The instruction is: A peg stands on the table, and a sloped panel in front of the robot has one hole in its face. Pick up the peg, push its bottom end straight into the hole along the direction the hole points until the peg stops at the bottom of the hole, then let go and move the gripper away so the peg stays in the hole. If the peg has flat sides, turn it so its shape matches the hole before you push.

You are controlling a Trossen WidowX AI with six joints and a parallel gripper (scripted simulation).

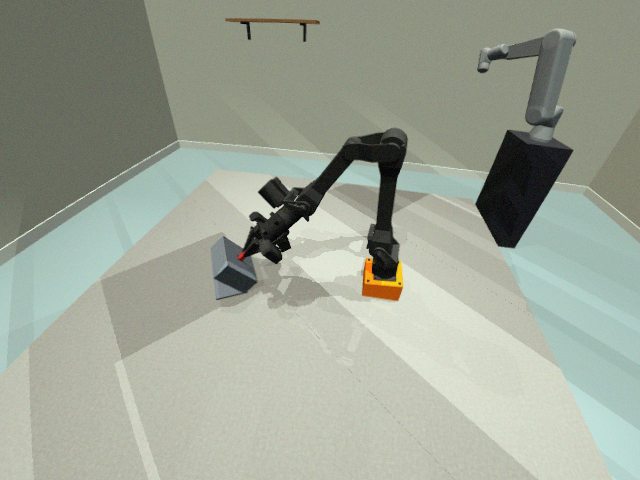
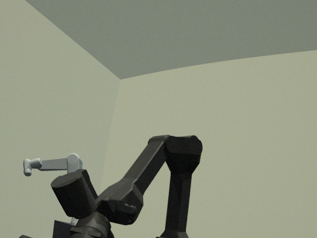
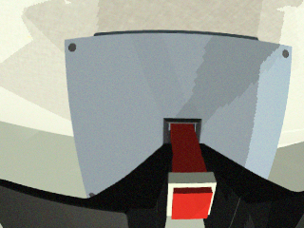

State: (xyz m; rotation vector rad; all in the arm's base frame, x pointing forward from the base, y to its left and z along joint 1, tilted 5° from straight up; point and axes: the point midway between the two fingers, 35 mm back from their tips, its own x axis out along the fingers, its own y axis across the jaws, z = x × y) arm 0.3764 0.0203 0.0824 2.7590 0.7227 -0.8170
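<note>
The red square peg is 1 cm behind my gripper tip, 1 cm to the right of it and 1 cm above it. The rest, counted from my gripper tip: sloped panel (3 cm ahead, 2 cm to the left, 3 cm below).
</note>
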